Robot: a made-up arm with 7 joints. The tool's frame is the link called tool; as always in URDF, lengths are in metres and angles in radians. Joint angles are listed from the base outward. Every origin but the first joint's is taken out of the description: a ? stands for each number. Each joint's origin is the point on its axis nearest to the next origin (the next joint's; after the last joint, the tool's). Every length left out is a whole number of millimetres.
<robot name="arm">
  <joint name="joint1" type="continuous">
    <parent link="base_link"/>
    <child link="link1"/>
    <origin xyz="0 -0.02 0.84"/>
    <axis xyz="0 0 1"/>
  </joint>
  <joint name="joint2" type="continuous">
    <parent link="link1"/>
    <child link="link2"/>
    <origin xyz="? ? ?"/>
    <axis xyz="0 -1 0"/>
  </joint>
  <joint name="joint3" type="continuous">
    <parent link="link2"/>
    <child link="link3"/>
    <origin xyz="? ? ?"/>
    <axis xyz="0 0 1"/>
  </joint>
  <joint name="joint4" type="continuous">
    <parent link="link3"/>
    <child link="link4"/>
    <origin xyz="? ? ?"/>
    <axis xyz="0 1 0"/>
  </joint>
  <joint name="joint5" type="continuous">
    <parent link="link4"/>
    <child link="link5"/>
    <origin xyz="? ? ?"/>
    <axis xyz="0 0 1"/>
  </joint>
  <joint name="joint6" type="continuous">
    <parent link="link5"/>
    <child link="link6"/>
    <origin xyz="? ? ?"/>
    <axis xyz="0 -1 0"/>
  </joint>
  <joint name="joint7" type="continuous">
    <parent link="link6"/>
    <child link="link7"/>
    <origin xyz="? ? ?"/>
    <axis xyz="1 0 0"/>
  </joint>
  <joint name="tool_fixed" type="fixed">
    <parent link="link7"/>
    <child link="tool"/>
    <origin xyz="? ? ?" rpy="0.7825 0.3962 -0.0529"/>
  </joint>
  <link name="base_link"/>
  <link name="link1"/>
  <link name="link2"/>
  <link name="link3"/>
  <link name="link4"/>
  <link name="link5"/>
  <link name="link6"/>
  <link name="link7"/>
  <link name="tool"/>
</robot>
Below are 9 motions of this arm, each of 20 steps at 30 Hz.
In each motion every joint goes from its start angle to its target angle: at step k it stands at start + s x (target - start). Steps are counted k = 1, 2, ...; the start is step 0. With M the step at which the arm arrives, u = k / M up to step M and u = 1 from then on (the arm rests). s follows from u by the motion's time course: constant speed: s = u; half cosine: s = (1 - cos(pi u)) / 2; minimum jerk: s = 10 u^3 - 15 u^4 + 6 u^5.
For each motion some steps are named. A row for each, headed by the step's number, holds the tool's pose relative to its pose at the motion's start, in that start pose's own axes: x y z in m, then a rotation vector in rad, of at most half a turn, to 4 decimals.
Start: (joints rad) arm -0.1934 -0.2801 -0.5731 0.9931 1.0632 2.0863 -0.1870
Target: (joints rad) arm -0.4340 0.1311 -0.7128 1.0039 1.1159 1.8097 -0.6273
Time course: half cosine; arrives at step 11
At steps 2, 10, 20:
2: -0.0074 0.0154 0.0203 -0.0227 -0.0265 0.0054
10: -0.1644 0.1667 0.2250 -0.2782 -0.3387 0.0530
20: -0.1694 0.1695 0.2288 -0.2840 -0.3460 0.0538

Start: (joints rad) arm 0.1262 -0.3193 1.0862 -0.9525 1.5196 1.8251 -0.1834
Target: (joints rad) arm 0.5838 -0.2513 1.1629 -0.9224 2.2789 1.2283 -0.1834
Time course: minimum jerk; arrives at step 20
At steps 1, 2, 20:
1: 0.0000 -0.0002 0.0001 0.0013 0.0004 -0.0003
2: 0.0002 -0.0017 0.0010 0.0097 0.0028 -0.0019
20: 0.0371 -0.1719 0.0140 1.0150 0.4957 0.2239

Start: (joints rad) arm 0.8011 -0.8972 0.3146 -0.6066 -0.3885 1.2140 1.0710
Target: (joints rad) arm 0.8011 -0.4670 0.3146 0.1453 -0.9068 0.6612 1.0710
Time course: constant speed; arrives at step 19
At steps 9, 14, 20:
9: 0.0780 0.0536 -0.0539 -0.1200 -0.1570 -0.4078
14: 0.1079 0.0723 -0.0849 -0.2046 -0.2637 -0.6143
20: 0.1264 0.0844 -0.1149 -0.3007 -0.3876 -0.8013

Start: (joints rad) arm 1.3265 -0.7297 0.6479 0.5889 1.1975 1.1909 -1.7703
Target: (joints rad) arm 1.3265 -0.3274 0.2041 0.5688 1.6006 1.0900 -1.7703
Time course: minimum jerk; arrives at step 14
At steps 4, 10, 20:
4: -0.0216 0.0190 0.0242 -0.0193 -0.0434 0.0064
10: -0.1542 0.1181 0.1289 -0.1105 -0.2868 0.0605
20: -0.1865 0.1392 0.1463 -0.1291 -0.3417 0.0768

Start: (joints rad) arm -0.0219 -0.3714 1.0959 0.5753 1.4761 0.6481 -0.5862
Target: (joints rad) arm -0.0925 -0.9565 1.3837 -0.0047 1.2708 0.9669 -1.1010
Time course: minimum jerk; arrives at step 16
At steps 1, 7, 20:
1: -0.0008 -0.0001 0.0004 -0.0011 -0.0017 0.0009
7: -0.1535 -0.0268 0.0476 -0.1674 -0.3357 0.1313
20: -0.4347 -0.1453 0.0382 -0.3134 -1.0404 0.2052

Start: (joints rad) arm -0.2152 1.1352 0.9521 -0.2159 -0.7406 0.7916 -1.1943
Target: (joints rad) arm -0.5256 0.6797 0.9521 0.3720 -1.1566 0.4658 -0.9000
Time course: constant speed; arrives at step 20
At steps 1, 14, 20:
1: 0.0163 0.0286 -0.0058 -0.0487 0.0446 0.0149
14: 0.1698 0.3659 -0.2188 -0.6977 0.5914 0.0839
20: 0.1981 0.4687 -0.3844 -1.0054 0.8050 0.0430

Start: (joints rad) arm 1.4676 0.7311 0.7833 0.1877 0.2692 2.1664 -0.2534
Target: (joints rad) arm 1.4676 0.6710 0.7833 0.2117 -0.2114 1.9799 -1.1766
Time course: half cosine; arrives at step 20
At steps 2, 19, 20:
2: 0.0007 0.0011 -0.0008 -0.0331 -0.0029 -0.0065
19: 0.0288 0.0164 -0.0570 -1.3660 -0.1554 -0.1531
20: 0.0290 0.0163 -0.0574 -1.3746 -0.1566 -0.1533

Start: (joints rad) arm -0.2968 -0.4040 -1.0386 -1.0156 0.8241 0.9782 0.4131
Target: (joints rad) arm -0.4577 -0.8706 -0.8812 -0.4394 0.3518 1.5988 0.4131
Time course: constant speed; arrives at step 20
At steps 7, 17, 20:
7: 0.0536 -0.1242 -0.0123 0.0855 -0.1175 -0.1036
17: 0.0964 -0.3136 -0.0802 0.0899 -0.2204 -0.3162
20: 0.0993 -0.3706 -0.1108 0.0699 -0.2269 -0.3861

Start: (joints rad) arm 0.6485 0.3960 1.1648 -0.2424 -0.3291 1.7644 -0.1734
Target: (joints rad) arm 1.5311 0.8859 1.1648 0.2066 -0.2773 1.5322 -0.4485
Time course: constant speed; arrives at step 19
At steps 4, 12, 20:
4: 0.0034 0.0124 0.0432 0.1215 0.0514 0.0107
12: -0.0156 0.0177 0.1642 0.3196 0.1158 0.0887
20: -0.0678 -0.0175 0.2927 0.4399 0.1137 0.1921

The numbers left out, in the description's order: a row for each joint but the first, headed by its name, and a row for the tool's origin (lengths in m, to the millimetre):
joint2: 0.02 -0.07 0
joint3: 0.03 0 0.43
joint4: 0.02 0.04 0
joint5: -0.02 0 0.28
joint6: 0.01 -0.07 0
joint7: 0.04 0 0.11
tool: 0 0 0.03

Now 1 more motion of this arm.
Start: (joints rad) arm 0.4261 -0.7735 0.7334 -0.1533 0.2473 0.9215 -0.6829
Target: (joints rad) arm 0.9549 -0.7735 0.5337 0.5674 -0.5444 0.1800 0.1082
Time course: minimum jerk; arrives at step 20
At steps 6, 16, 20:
6: 0.0807 0.0359 -0.0518 -0.0164 0.2745 -0.0970
16: 0.2963 0.1688 -0.4514 -0.2614 1.1204 -0.9592
20: 0.2984 0.1741 -0.4836 -0.2953 1.1330 -1.0417

